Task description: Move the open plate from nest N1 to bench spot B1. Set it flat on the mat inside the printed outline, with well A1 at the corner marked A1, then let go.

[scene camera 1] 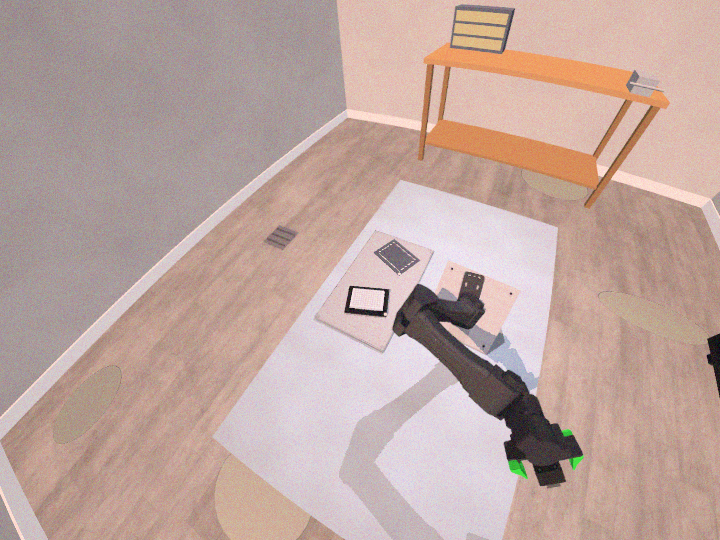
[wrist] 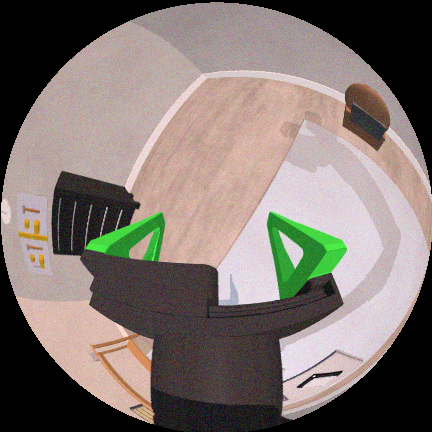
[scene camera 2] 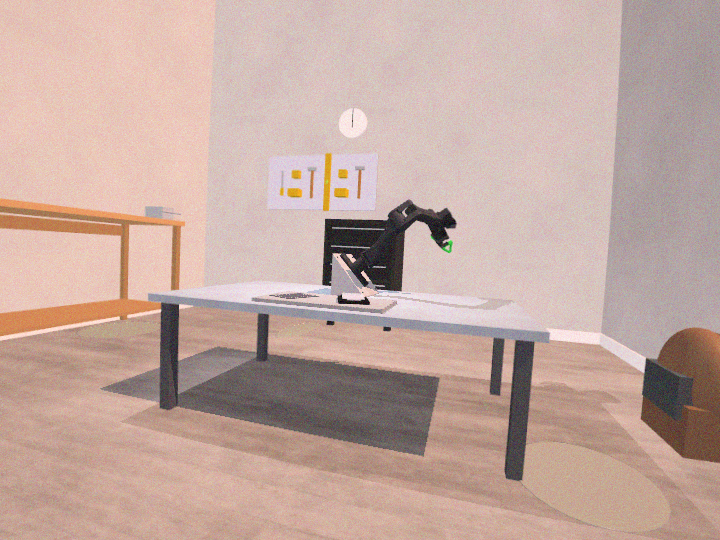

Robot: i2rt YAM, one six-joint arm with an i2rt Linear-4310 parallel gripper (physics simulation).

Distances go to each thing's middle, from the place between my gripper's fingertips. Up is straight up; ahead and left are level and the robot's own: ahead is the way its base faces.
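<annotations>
For the perforated mat [scene camera 1: 368,270], my gripper is 250 mm above it, and it's also 460 mm to the left of the mat and 610 mm short of it.
</annotations>
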